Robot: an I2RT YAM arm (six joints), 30 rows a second.
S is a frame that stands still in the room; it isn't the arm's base.
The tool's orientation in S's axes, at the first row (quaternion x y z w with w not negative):
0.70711 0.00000 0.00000 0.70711
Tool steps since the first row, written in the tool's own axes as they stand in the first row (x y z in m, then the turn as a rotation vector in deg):
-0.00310 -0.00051 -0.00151 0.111 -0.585 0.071
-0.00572 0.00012 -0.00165 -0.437 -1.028 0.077
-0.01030 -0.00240 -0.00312 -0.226 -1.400 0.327
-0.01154 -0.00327 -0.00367 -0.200 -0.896 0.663
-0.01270 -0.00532 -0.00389 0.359 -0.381 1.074
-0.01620 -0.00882 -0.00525 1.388 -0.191 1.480
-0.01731 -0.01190 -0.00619 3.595 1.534 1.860
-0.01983 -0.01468 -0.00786 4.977 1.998 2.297
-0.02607 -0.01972 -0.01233 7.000 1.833 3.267
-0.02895 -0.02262 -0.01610 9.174 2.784 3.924
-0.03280 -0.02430 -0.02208 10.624 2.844 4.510
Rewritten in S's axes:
-0.00310 0.00151 -0.00051 0.111 -0.071 -0.585
-0.00572 0.00165 0.00012 -0.437 -0.077 -1.028
-0.01030 0.00312 -0.00240 -0.226 -0.327 -1.400
-0.01154 0.00367 -0.00327 -0.200 -0.663 -0.896
-0.01270 0.00389 -0.00532 0.359 -1.074 -0.381
-0.01620 0.00525 -0.00882 1.388 -1.480 -0.191
-0.01731 0.00619 -0.01190 3.595 -1.860 1.534
-0.01983 0.00786 -0.01468 4.977 -2.297 1.998
-0.02607 0.01233 -0.01972 7.000 -3.267 1.833
-0.02895 0.01610 -0.02262 9.174 -3.924 2.784
-0.03280 0.02208 -0.02430 10.624 -4.510 2.844

